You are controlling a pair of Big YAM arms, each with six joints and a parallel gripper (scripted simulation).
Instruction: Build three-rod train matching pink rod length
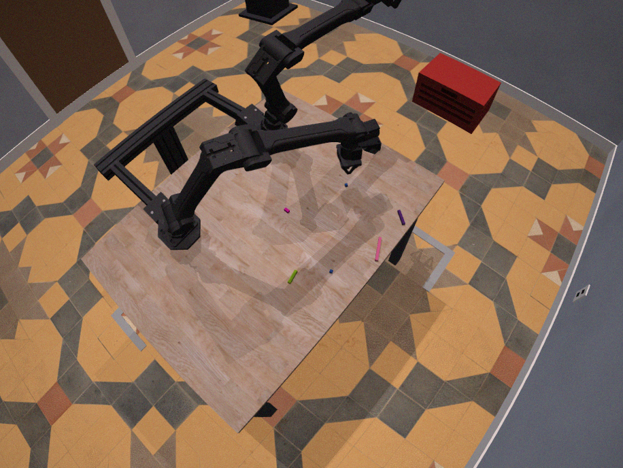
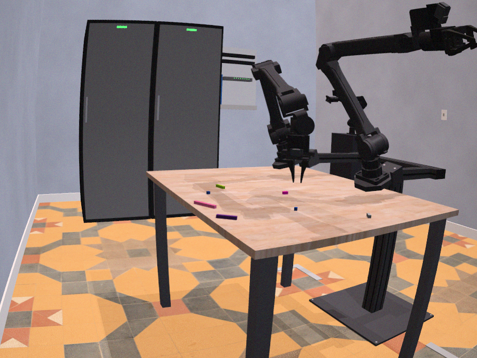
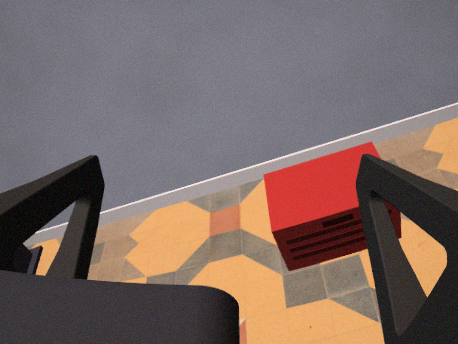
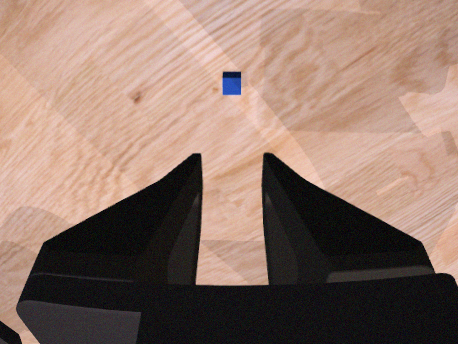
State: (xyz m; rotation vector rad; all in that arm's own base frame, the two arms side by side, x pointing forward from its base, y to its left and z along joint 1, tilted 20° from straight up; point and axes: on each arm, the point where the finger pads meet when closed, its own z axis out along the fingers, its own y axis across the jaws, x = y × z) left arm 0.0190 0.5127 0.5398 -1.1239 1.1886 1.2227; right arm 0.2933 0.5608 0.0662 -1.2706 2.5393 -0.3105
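Now: right hand 160 mm past the grey rod, 190 mm to the right of it and 90 mm above it. The rest, counted from my right hand: lime rod 40 mm ahead, 420 mm to the right, 90 mm below.
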